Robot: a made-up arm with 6 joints.
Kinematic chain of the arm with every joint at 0, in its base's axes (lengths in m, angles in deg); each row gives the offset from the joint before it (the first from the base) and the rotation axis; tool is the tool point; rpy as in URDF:
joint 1: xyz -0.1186 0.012 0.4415 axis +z
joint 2: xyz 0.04 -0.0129 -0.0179 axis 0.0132 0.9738 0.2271
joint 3: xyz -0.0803 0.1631 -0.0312 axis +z
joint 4: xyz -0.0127 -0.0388 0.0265 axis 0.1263 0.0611 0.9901
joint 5: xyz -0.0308 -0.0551 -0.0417 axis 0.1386 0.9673 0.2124
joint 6: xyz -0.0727 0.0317 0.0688 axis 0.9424 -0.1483 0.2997
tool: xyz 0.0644 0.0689 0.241 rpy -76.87 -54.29 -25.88
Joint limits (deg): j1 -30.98..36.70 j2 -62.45..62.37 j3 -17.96..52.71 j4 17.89..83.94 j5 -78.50..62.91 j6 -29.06..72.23
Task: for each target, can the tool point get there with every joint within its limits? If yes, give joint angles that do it. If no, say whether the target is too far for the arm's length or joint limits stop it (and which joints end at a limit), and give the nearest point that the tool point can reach.
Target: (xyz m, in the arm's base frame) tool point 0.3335 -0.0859 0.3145
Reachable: no: joint limits stop it (at a limit: joint 1, joint 3, joint 4, joint 6) | nearest point 0.1785 -0.0334 0.3655 | short by 0.171 m
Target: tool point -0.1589 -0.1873 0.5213
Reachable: yes | joints -18.91 11.24 13.14 67.95 -53.18 48.74
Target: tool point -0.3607 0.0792 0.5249
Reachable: yes | joints 17.78 -38.92 12.67 72.75 3.17 -19.45
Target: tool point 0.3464 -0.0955 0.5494
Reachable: no: joint limits stop it (at a limit: joint 1, joint 3, joint 4, joint 6) | nearest point 0.1832 -0.0324 0.5055 | short by 0.180 m
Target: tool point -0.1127 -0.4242 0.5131
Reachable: no: joint limits stop it (at a limit: joint 1, joint 5) | nearest point -0.1456 -0.2711 0.5097 | short by 0.157 m
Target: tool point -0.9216 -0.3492 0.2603
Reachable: no: too far | nearest point -0.5169 -0.1144 0.3565 | short by 0.478 m
